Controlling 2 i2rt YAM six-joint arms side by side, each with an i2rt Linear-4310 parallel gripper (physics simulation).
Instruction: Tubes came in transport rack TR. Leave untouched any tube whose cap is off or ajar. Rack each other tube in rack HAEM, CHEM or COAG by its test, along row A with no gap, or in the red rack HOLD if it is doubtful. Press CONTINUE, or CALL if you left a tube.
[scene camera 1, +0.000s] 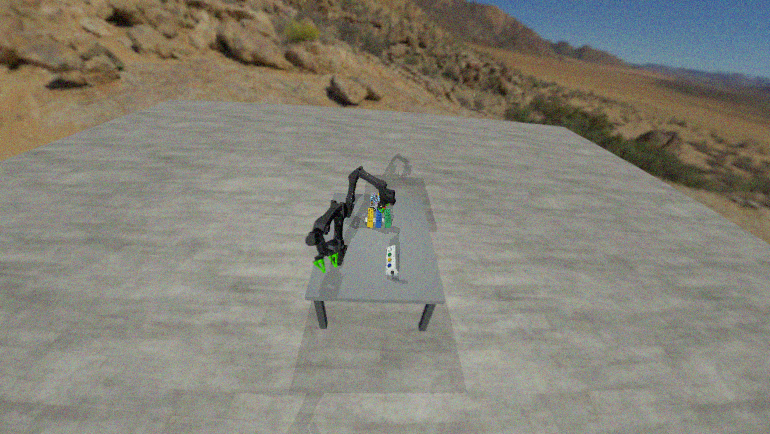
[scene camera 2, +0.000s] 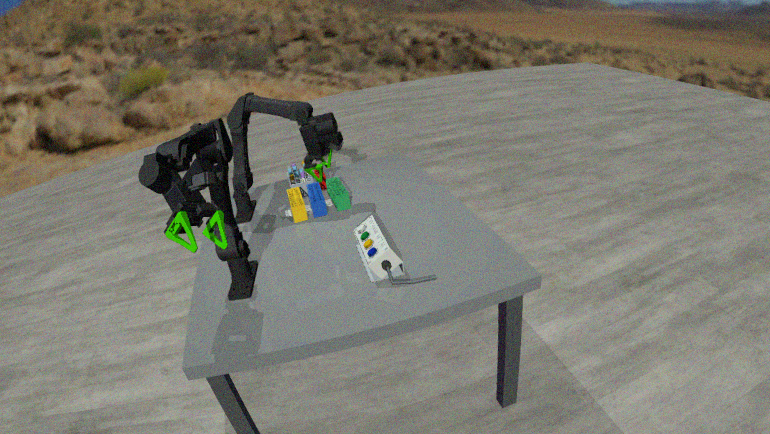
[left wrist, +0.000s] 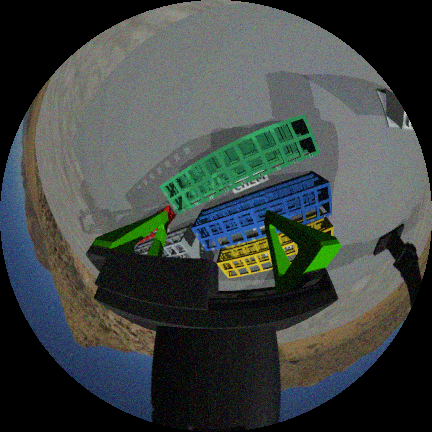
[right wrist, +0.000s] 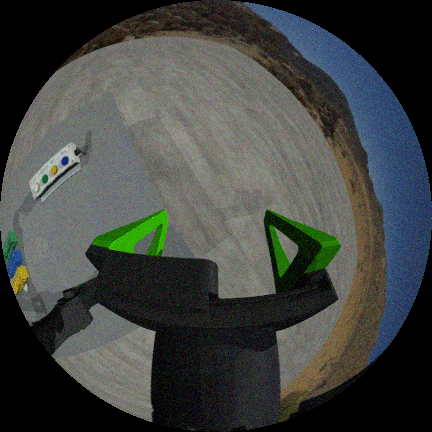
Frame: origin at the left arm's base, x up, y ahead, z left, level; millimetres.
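Where they show: left gripper, fingertip midpoint: (scene camera 1: 384, 209) (scene camera 2: 324, 174) (left wrist: 215, 215); right gripper, fingertip midpoint: (scene camera 1: 330, 269) (scene camera 2: 211, 249) (right wrist: 215, 214); left arm's base, origin of the base link: (scene camera 1: 348, 210) (scene camera 2: 245, 212) (left wrist: 247, 294); right arm's base, origin of the base link: (scene camera 1: 339, 254) (scene camera 2: 244, 281) (left wrist: 389, 237) (right wrist: 87, 293).
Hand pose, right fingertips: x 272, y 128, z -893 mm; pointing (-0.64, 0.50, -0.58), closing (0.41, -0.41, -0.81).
Each offset is from my right fingertips to the top centre of the thing. "*": to the spot under its first point.
My left gripper (scene camera 1: 383, 208) (scene camera 2: 325, 171) (left wrist: 215, 215) is open with nothing between its fingers, above the rack group. My right gripper (scene camera 1: 329, 268) (scene camera 2: 210, 249) (right wrist: 215, 214) is open and empty, raised beside its arm. Green {dx -215, dy +244, dz +827 mm} (scene camera 1: 388, 218) (scene camera 2: 339, 194) (right wrist: 10, 246), blue {dx -215, dy +166, dz +812 mm} (scene camera 1: 379, 218) (scene camera 2: 317, 199) (right wrist: 15, 264) and yellow {dx -215, dy +93, dz +800 mm} (scene camera 1: 370, 218) (scene camera 2: 297, 204) (right wrist: 20, 279) racks stand side by side. A CHEM label {* dx -270, dy +201, dz +818 mm} (left wrist: 251, 183) shows between green and blue. The red HOLD rack {* dx -259, dy +187, dz +971 mm} (left wrist: 170, 215) is partly hidden by a finger. Pale rack TR {dx -215, dy +98, dz +1035 mm} (left wrist: 189, 246) is beside it; its tubes' caps are too small to judge.
A white button console {dx -188, dy +334, dz +342 mm} (scene camera 1: 392, 260) (scene camera 2: 377, 250) (right wrist: 55, 170) with white, green, yellow and blue buttons stands apart from the racks. A bent grey rod or cable {* dx -265, dy +400, dz +186 mm} (scene camera 2: 412, 280) extends from its near end. The right arm's base stands near the table's left edge in scene camera 2.
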